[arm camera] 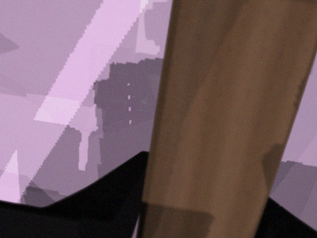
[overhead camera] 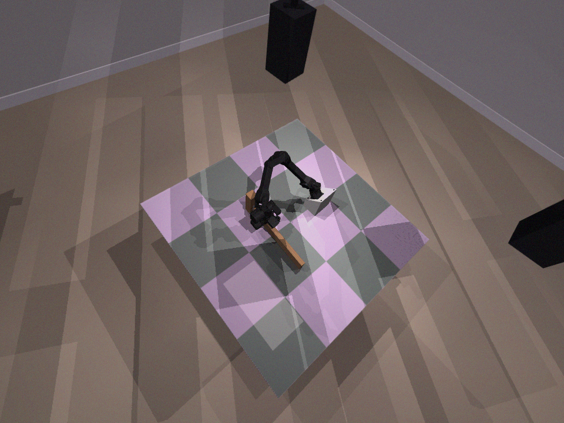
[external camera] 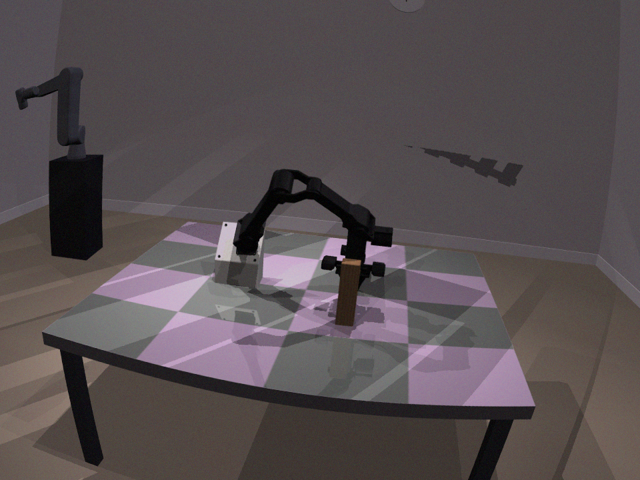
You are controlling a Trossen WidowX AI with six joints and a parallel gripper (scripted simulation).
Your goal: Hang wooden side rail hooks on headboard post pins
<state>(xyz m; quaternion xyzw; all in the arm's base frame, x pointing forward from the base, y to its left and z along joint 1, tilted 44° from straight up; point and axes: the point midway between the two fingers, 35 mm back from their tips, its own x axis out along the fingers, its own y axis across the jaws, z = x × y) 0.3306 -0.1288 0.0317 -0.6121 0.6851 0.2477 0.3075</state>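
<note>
The wooden headboard post lies 14 cm to the right of my gripper tip, 4 cm above it and 2 cm behind it.
</note>
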